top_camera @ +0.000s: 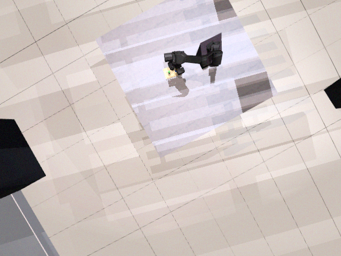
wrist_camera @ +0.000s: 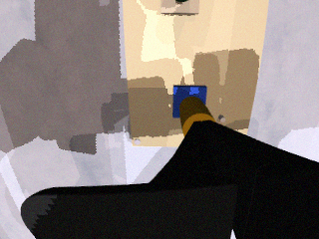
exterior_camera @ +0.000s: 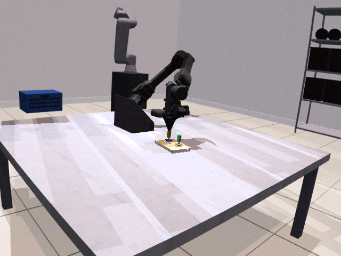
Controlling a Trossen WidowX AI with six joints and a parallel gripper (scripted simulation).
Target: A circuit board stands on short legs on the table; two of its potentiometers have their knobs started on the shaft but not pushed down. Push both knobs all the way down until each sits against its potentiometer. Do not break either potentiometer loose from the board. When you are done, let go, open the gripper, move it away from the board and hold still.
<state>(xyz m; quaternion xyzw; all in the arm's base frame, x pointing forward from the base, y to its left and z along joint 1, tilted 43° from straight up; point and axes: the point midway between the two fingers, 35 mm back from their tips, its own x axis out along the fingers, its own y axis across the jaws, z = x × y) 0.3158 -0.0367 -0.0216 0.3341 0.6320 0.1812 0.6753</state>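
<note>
Right now the orange-brown knob is 2 cm below my gripper tip. Also, from my gripper tip: green knob (7 cm ahead, 1 cm to the right, 1 cm below).
</note>
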